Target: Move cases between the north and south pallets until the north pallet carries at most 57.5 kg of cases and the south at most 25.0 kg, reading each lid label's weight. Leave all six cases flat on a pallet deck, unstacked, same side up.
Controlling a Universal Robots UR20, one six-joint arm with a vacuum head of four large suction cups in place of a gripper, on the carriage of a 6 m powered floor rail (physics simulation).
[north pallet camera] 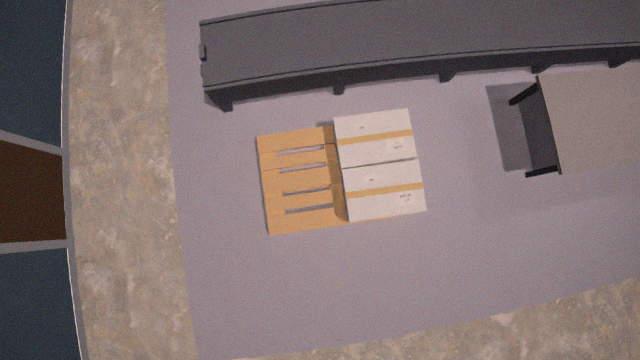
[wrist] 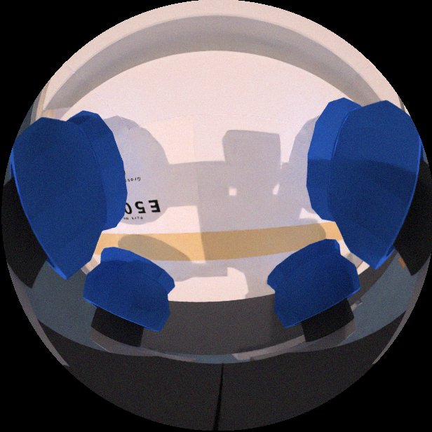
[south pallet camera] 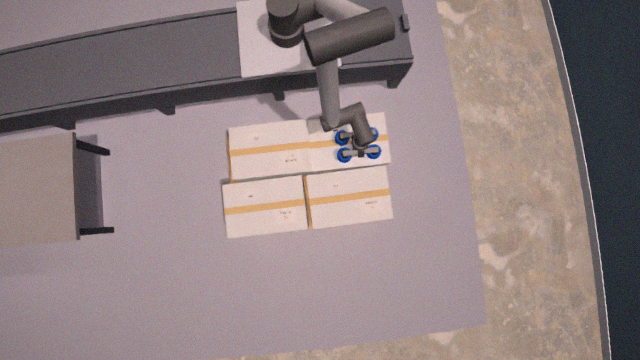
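Seen in the pictures: arm's base at its link origin: (south pallet camera: 287, 32).
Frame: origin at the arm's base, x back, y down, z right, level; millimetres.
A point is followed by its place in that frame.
My gripper (south pallet camera: 358, 145) @(x -844, y 145, z -405 mm) (wrist: 216, 200), four blue suction cups, hangs low over the back-right case (south pallet camera: 325, 160) @(x -921, y 178, z -167 mm) (wrist: 240, 80) of the south pallet (south pallet camera: 308, 210) @(x -1259, y 427, z 3 mm). It holds no case, and the cups' shadows fall on the lid. In the wrist view a label (wrist: 144, 207) reading "E50" is partly hidden by a cup; its weight is unreadable. The south pallet also bears a back-left case (south pallet camera: 265, 137) @(x -714, y 129, z 240 mm), a front-left case (south pallet camera: 250, 220) @(x -1286, y 136, z 404 mm) and a front-right case (south pallet camera: 345, 212) @(x -1306, y 146, z -261 mm). The north pallet (north pallet camera: 297, 182) @(x -1020, y 425, z 5451 mm) bears a back case (north pallet camera: 370, 120) @(x -672, y 182, z 4843 mm) and a front case (north pallet camera: 375, 205) @(x -1294, y 172, z 4914 mm) on its right half. All lie flat, with tape strips across their lids.
The dark floor rail (north pallet camera: 350, 40) (south pallet camera: 150, 65) runs behind both pallets. The arm's white carriage plate (south pallet camera: 255, 50) @(x -109, y 0, z 237 mm) sits near its end in the south view. A beige table (north pallet camera: 595, 120) @(x -923, y 40, z 3034 mm) (south pallet camera: 35, 190) @(x -903, y 41, z 1997 mm) stands between the pallets.
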